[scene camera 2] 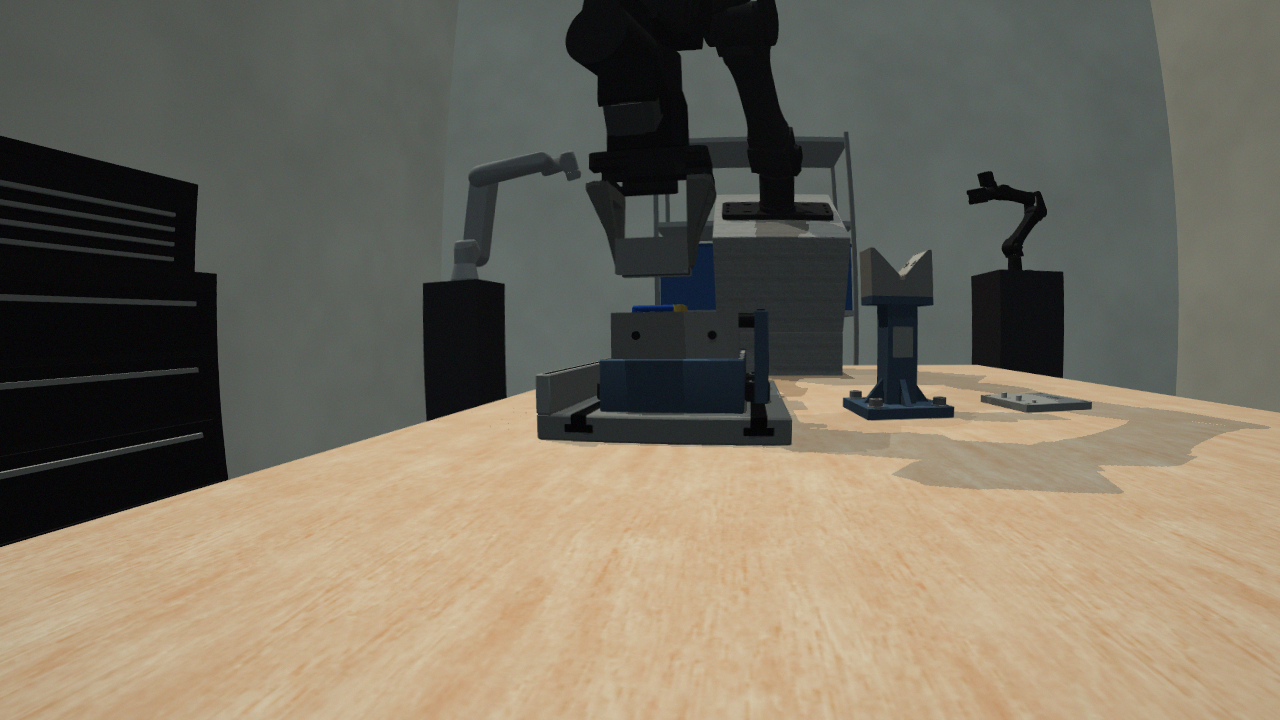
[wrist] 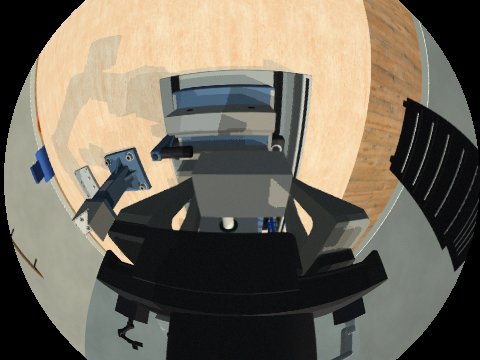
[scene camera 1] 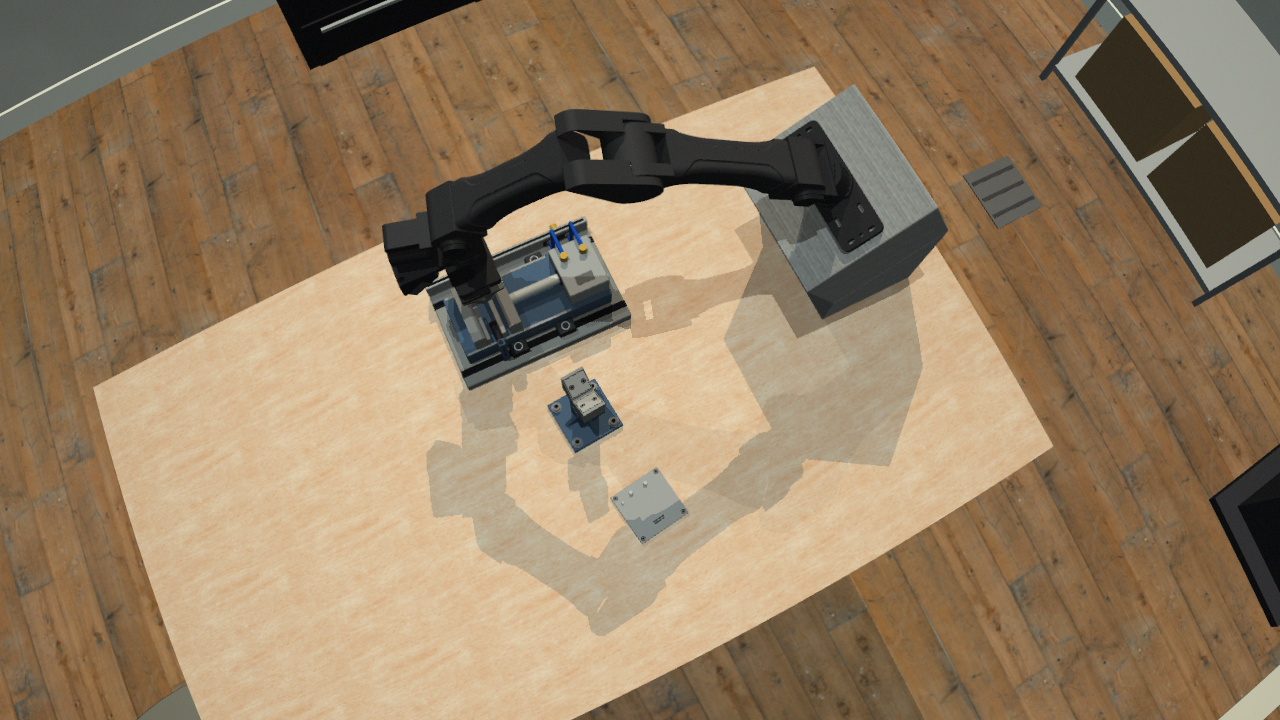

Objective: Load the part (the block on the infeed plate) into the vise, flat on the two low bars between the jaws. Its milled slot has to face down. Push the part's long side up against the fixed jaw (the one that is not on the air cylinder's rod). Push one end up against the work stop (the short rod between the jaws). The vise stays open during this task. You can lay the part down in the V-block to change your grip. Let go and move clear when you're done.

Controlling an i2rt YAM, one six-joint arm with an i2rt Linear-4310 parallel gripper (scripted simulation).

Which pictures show my gripper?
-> Scene camera 2, the wrist view and scene camera 1: all of them.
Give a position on a part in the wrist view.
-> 241, 184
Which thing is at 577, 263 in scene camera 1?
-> An air cylinder.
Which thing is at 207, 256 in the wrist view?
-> My gripper.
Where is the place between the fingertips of my gripper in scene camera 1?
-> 477, 284
